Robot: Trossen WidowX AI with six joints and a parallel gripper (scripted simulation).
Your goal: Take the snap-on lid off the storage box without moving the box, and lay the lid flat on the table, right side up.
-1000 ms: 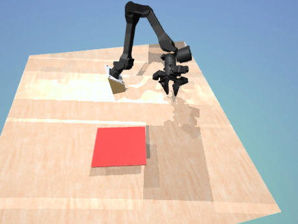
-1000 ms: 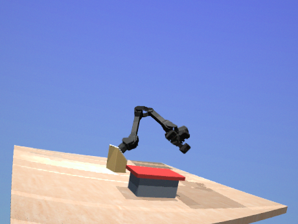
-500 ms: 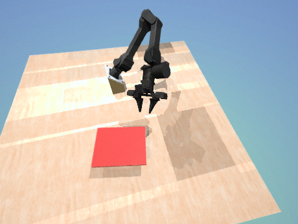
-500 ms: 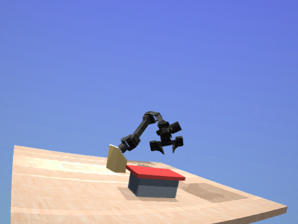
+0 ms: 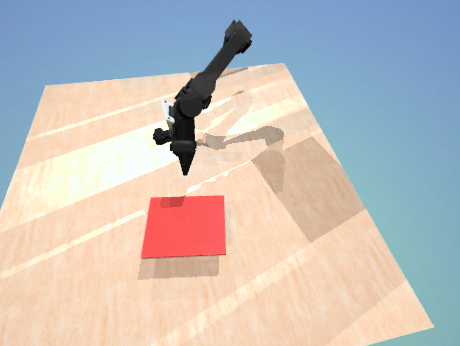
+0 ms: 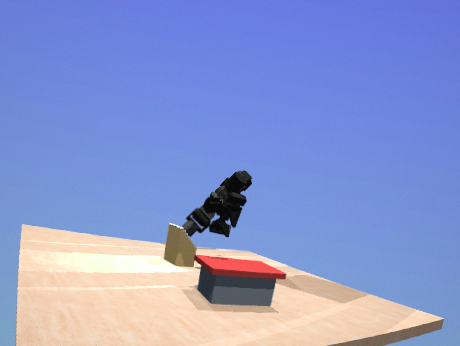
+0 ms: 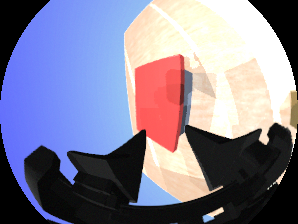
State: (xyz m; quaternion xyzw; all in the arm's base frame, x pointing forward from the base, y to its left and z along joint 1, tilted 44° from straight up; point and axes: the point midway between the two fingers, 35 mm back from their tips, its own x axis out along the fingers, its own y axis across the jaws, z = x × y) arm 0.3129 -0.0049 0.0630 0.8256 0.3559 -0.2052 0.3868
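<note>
My gripper tip is 12 cm short of the red lid, 2 cm to the left of it and 9 cm above it. Also, from my gripper tip: blue-grey box (12 cm ahead, 2 cm to the right, 14 cm below).
</note>
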